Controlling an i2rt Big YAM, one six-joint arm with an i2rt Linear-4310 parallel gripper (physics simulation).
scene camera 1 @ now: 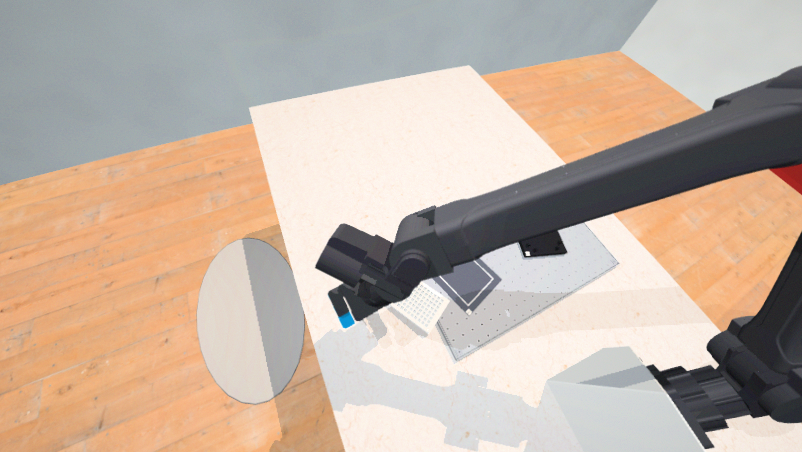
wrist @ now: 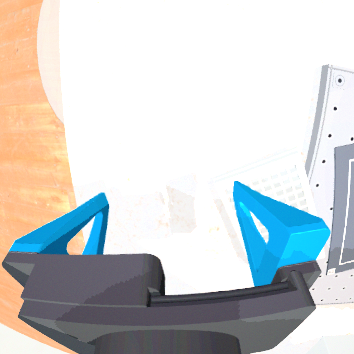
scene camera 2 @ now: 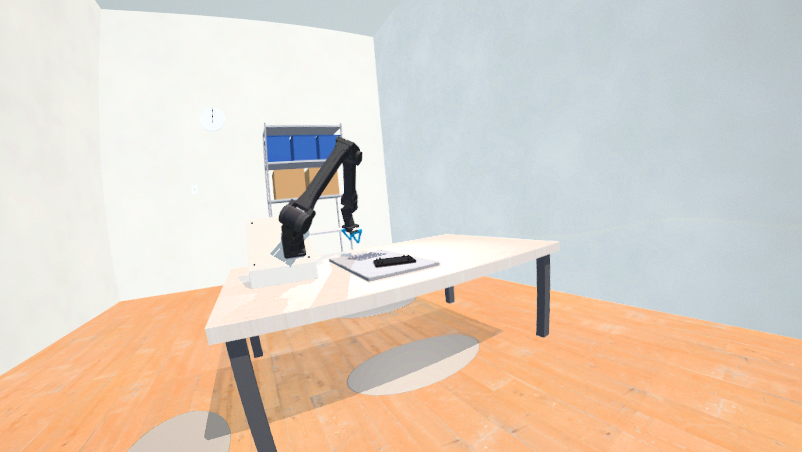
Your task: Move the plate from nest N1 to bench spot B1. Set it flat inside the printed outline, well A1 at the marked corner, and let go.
The gripper (scene camera 1: 364,294) is open, with nothing in its grasp. Also in view: a white well plate (scene camera 1: 424,306). Further things: a dark grey rectangle with white outline (scene camera 1: 470,283) and a black rectangular block (scene camera 1: 546,243).
The white well plate also shows in the wrist view (wrist: 281,176). The gripper is seen too in the wrist view (wrist: 168,193). The dark grey rectangle with white outline is seen too in the wrist view (wrist: 333,257).
